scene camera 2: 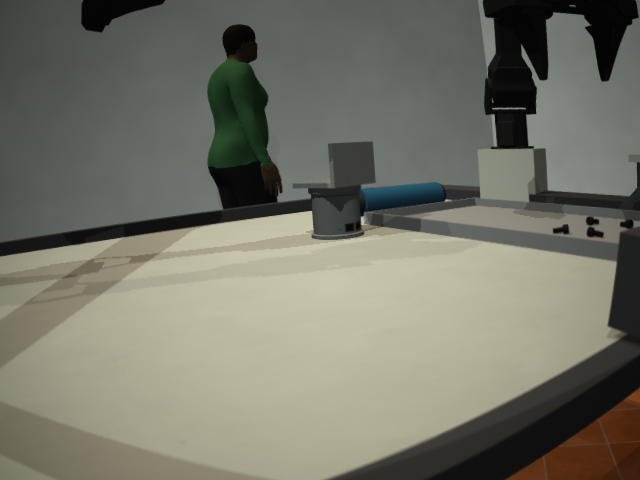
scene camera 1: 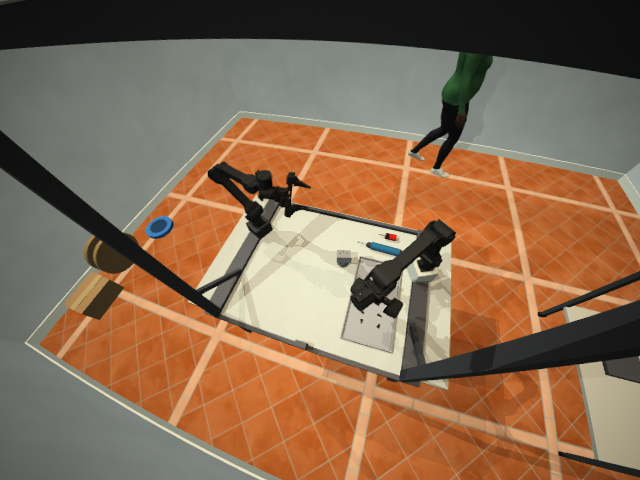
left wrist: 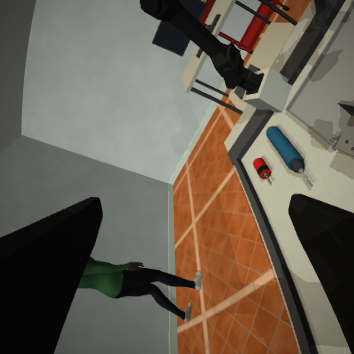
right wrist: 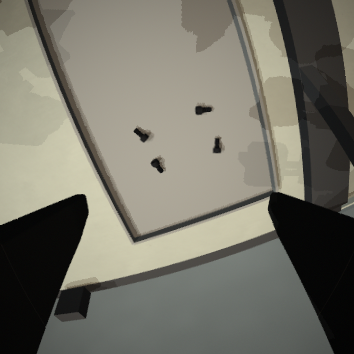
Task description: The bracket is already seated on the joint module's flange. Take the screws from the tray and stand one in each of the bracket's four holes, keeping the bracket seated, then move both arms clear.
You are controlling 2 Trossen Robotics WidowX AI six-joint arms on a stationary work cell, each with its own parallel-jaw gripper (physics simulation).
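Places are measured from the left arm's base along level axes (x right, y ahead, z up), in metres.
Pixels of known places: left gripper, fingertip midpoint: [scene camera 1: 309, 197] [left wrist: 196, 205]; right gripper, fingertip midpoint: [scene camera 2: 575, 80] [scene camera 1: 373, 304] [right wrist: 179, 202]; left arm's base, link origin: [scene camera 1: 257, 222]; right arm's base, link origin: [scene camera 2: 513, 148] [scene camera 1: 425, 265] [left wrist: 254, 84].
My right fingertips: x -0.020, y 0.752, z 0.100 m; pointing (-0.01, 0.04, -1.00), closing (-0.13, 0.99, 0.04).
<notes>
For each thing: its middle in the pictures, then the offset to it from my right fingertips. Level surfaces: height alone.
- grey bracket, body centre: [scene camera 2: 333, 167] [scene camera 1: 343, 254] dz -0.089, dx -0.140, dy -0.262 m
- tray, body centre: [right wrist: 151, 63] [scene camera 2: 533, 220] [scene camera 1: 373, 299] dz -0.163, dx -0.082, dy -0.027 m
- blue driver, body centre: [scene camera 2: 383, 200] [left wrist: 288, 153] [scene camera 1: 378, 247] dz -0.151, dx -0.327, dy -0.173 m
- small red tool, body centre: [left wrist: 263, 171] [scene camera 1: 387, 236] dz -0.154, dx -0.421, dy -0.182 m
- table, surface height: dz -0.170 m
- black block, body centre: [right wrist: 72, 303] [scene camera 1: 301, 344] dz -0.139, dx +0.289, dy -0.129 m
The grey bracket [scene camera 1: 343, 254] [scene camera 2: 352, 164] [left wrist: 345, 142] sits on the joint module [scene camera 1: 343, 262] [scene camera 2: 336, 215], one plate flat, one upright. Its visible holes look empty; some are hidden. Several black screws [right wrist: 202, 109] [scene camera 1: 378, 325] [scene camera 2: 595, 232] lie on their sides, apart, in the tray [right wrist: 165, 200] [scene camera 1: 356, 338] [scene camera 2: 491, 237]. My right gripper [right wrist: 179, 202] [scene camera 2: 573, 78] is open and empty, high above the tray's screw end, fingers pointing down. My left gripper [left wrist: 196, 205] [scene camera 1: 299, 200] is open and empty, raised over the table's far left edge, away from the bracket.
A blue driver [scene camera 1: 384, 248] [scene camera 2: 403, 196] [left wrist: 284, 146] and a small red tool [scene camera 1: 391, 236] [left wrist: 261, 169] lie beyond the bracket. Dark frame rails edge the table [scene camera 1: 289, 304]. A black block [right wrist: 73, 303] sits at its near edge. A person in green [scene camera 1: 467, 82] [scene camera 2: 235, 113] stands behind the table.
</notes>
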